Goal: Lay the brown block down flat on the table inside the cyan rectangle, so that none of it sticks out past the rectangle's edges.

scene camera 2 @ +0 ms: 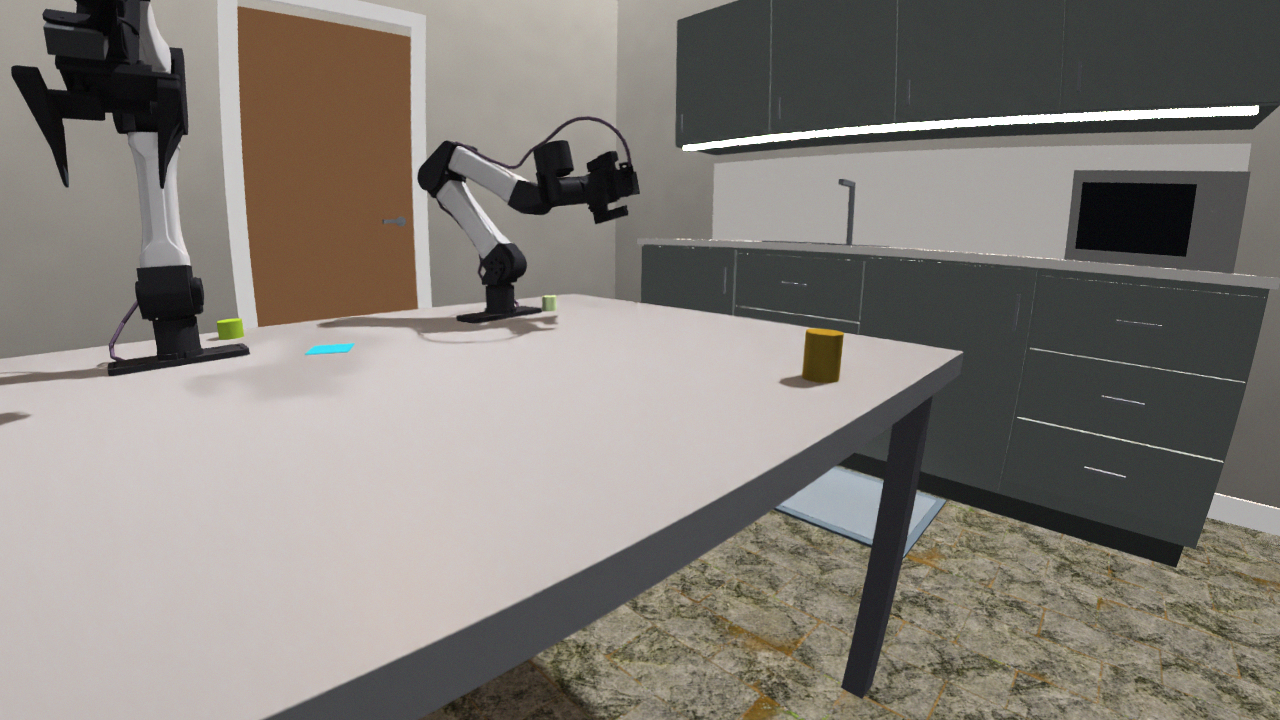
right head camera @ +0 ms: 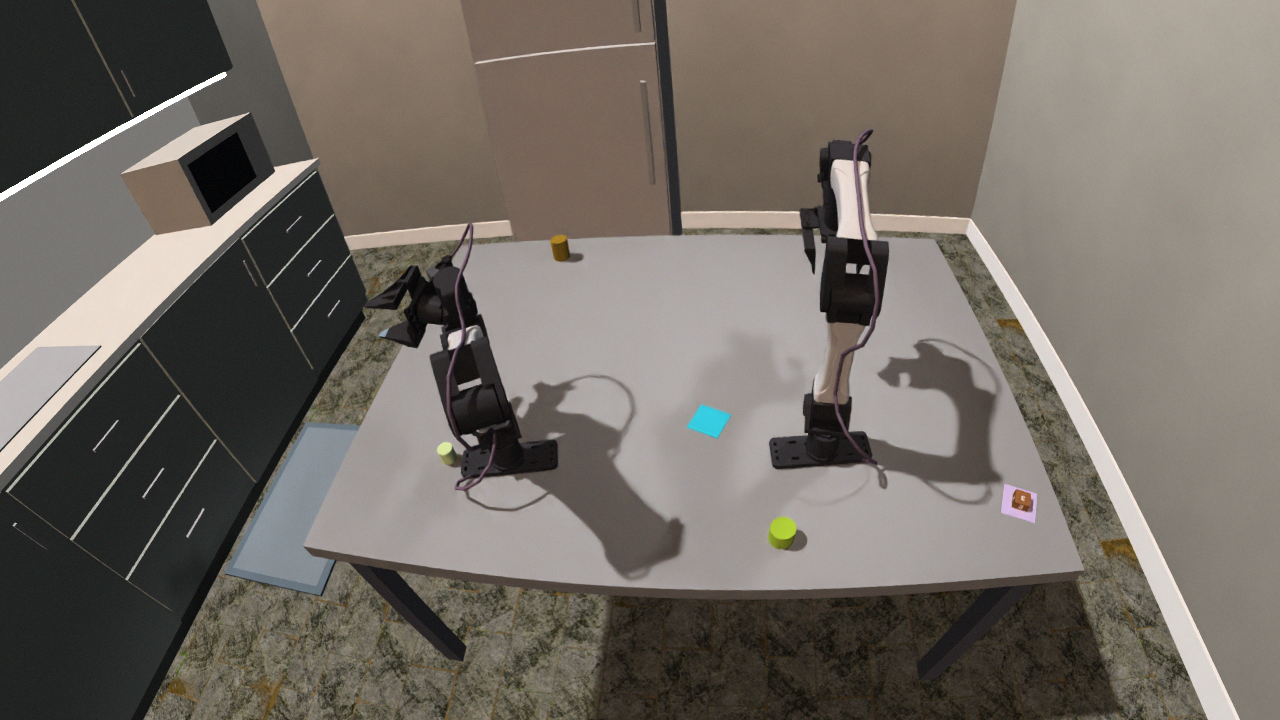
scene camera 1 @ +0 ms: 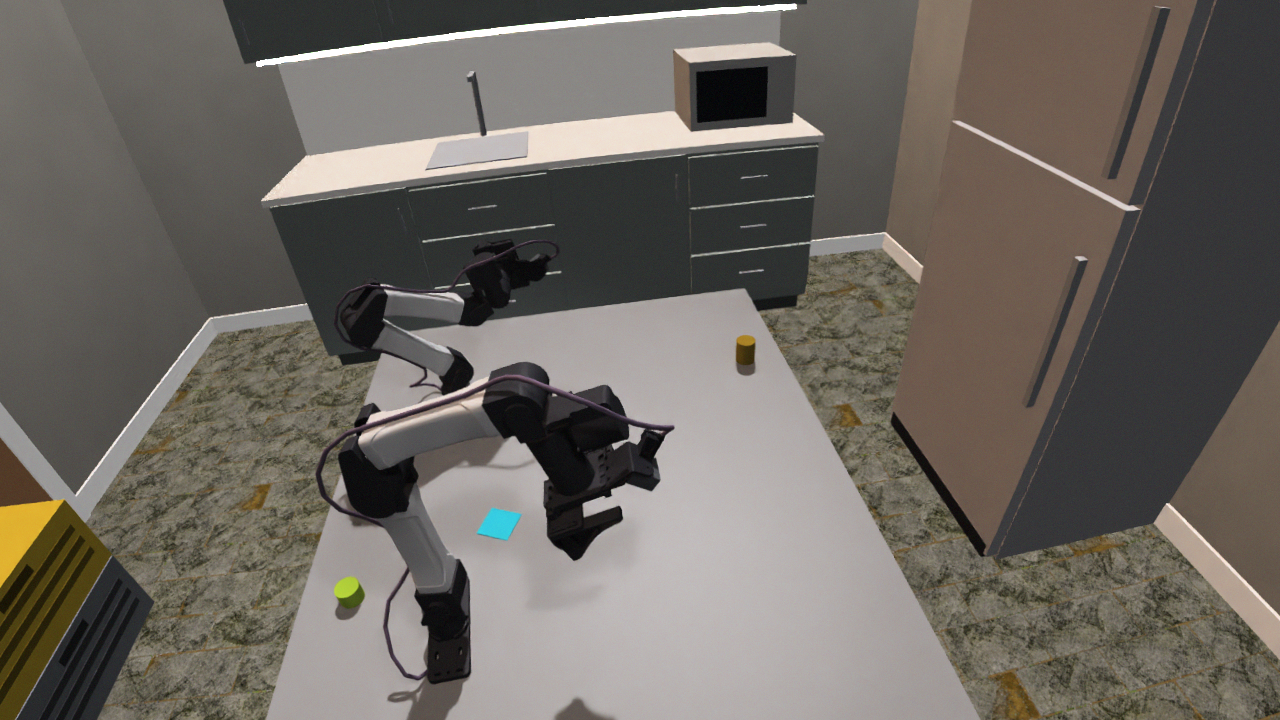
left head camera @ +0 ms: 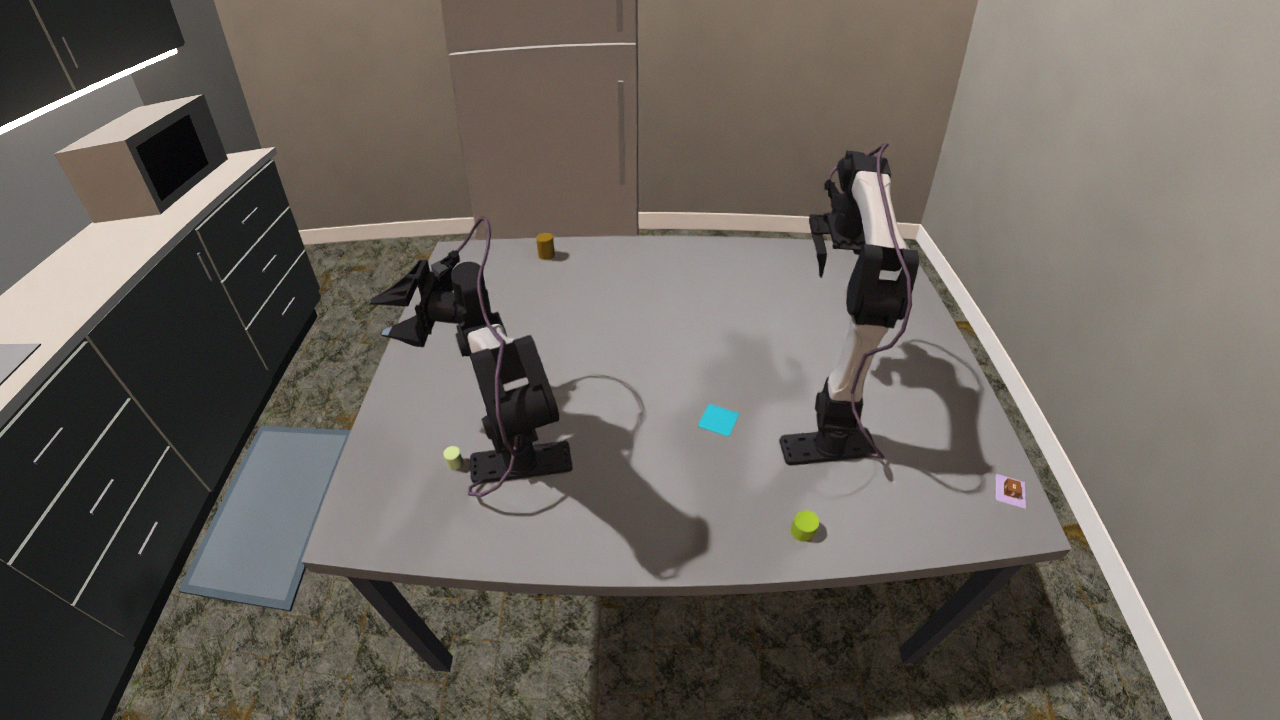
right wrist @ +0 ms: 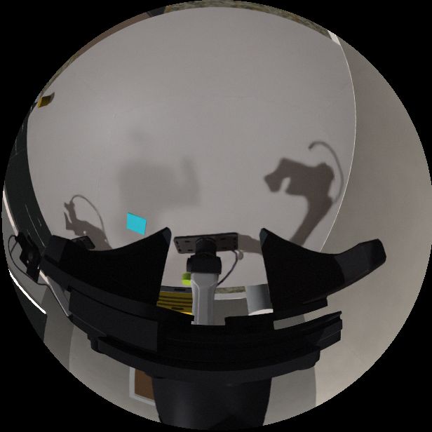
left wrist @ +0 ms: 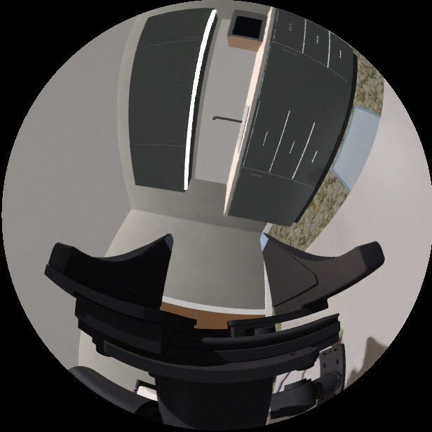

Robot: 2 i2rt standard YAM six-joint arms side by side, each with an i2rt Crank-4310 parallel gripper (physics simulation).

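Pixels of known places: left gripper, fingertip midpoint: (right head camera: 372,319) (left head camera: 376,317); right gripper, fingertip midpoint: (scene camera 2: 115,186) (scene camera 1: 576,534) (left head camera: 840,276); left arm's base, origin of the base link: (scene camera 2: 500,316) (right head camera: 509,460) (left head camera: 520,463); right arm's base, origin of the base link: (scene camera 2: 181,361) (right head camera: 820,451) (scene camera 1: 450,627) (left head camera: 828,447).
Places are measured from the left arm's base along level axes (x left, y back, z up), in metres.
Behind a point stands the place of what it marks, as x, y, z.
Observation:
A small brown block (left head camera: 1012,488) {-0.959, 0.303, 0.019} (right head camera: 1022,500) {-0.964, 0.304, 0.020} with light marks sits on a lilac square (left head camera: 1000,495) {-0.936, 0.302, 0.001} (right head camera: 1007,507) {-0.938, 0.301, 0.001} near the table's right front corner in the head camera views. The flat cyan rectangle (left head camera: 718,420) {-0.408, -0.035, 0.001} (right head camera: 708,420) {-0.408, -0.038, 0.001} (scene camera 1: 499,523) {-0.409, -0.038, 0.001} (scene camera 2: 330,349) {-0.412, -0.044, 0.001} (right wrist: 136,223) lies between the two arm bases, with nothing on it. My left gripper (left head camera: 379,317) {0.230, -0.160, 0.281} (right head camera: 375,320) {0.230, -0.160, 0.281} (left wrist: 216,236) is open and empty, raised near the left table edge, far from the block. My right gripper (scene camera 2: 114,185) {-0.693, -0.157, 0.245} (right wrist: 214,230) is open and empty, high above the table beyond its own base. The block does not show in either wrist view.
A brownish-orange cylinder (left head camera: 546,246) {-0.108, -0.709, 0.044} (right head camera: 560,248) {-0.109, -0.709, 0.043} (scene camera 1: 745,350) {-0.127, -0.721, 0.047} (scene camera 2: 822,355) {-0.129, -0.738, 0.035} stands at the far left table corner in the head views. A green cylinder (left head camera: 804,525) {-0.480, 0.263, 0.034} (right head camera: 782,532) {-0.484, 0.264, 0.034} stands near the front edge. A pale green cylinder (left head camera: 452,458) {0.131, -0.007, 0.034} (right head camera: 446,454) {0.127, -0.006, 0.032} stands beside the left arm's base.

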